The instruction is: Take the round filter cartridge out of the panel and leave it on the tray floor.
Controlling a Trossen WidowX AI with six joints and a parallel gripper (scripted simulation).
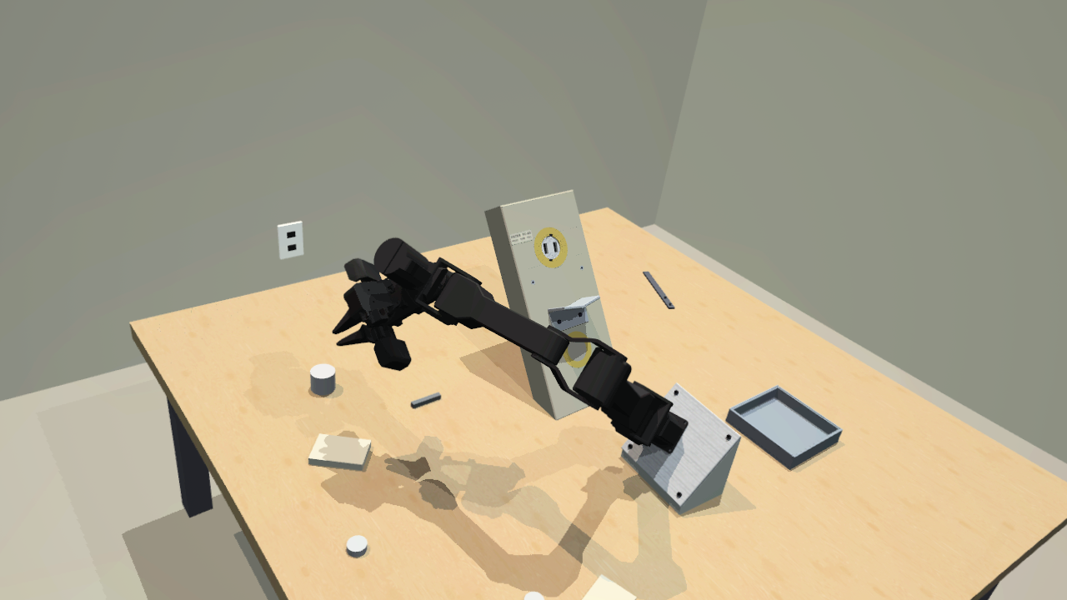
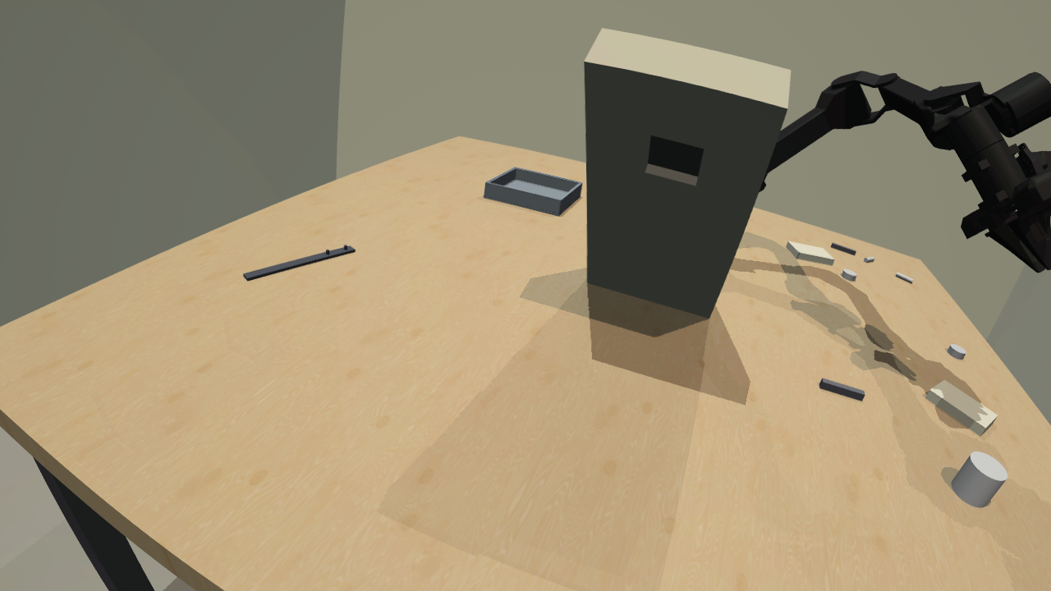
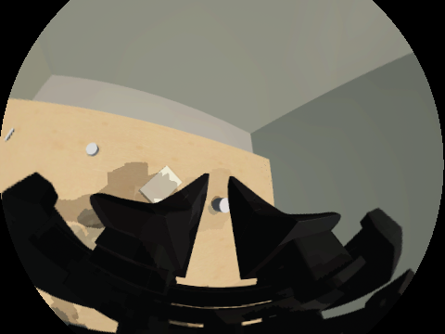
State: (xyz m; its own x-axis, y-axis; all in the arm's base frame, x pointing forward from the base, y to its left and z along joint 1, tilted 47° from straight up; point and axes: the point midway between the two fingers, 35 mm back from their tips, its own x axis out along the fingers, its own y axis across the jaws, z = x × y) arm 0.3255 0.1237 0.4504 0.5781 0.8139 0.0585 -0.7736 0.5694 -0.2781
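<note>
The round grey filter cartridge is 47 cm to the right of my gripper tip, 3 cm above it and 1 cm ahead of it. Also, from my gripper tip: grey tray (71 cm to the right, 46 cm behind, 21 cm below); then grey service panel (46 cm to the right, 4 cm below, 4 cm behind).
</note>
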